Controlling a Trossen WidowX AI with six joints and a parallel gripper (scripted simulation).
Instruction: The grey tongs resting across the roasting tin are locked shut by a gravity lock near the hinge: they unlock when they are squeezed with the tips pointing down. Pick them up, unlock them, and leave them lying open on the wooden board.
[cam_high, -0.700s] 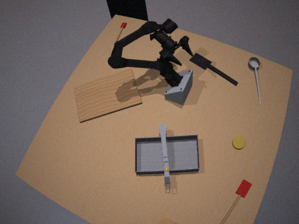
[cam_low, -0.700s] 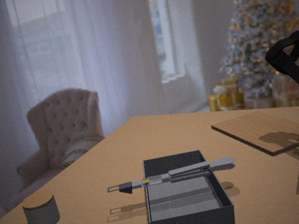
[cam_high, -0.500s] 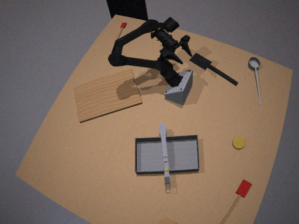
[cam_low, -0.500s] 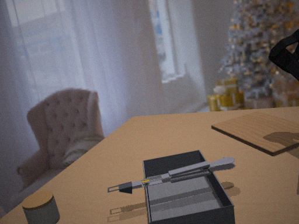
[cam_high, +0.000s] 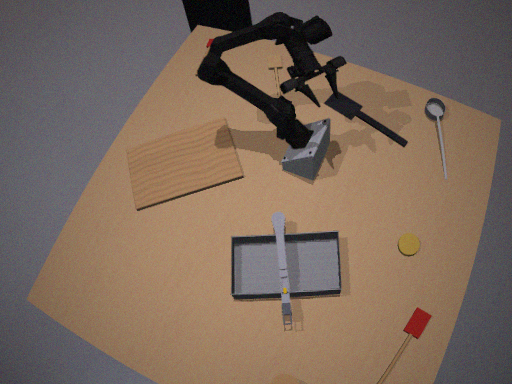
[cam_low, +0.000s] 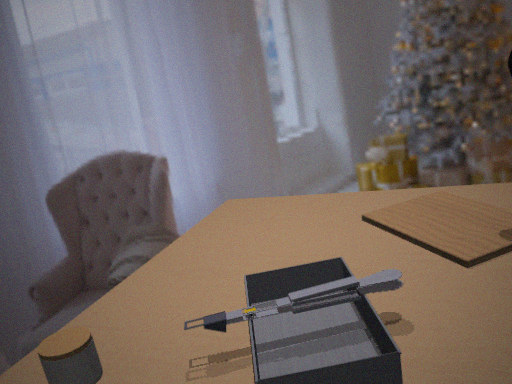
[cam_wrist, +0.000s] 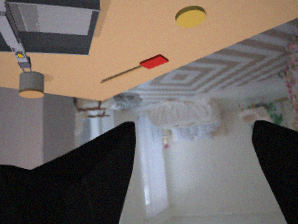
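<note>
Now: the yellow lock piece 44 cm ahead of my gripper tip, 25 cm below it and 9 cm to the left of it. From my gripper tip the other things lie so: black spatula (31 cm below, 22 cm behind, 4 cm to the left); wooden board (42 cm to the right, 31 cm below, 21 cm ahead); grey roasting tin (36 cm ahead, 29 cm below, 5 cm to the left).
</note>
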